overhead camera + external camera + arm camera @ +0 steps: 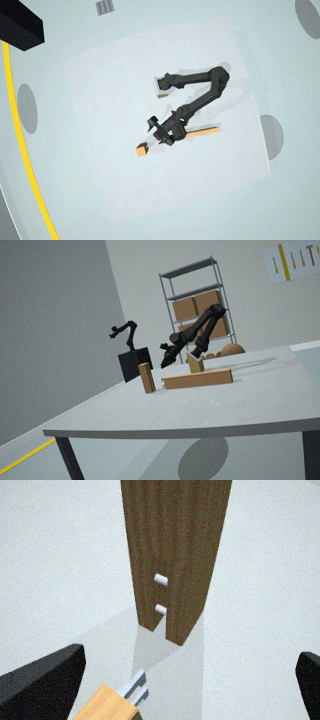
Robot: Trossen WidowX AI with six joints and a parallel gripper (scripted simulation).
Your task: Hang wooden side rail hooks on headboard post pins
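The wooden headboard post lies 50 mm ahead of my gripper tip, 80 mm to the right of it and 40 mm below it.
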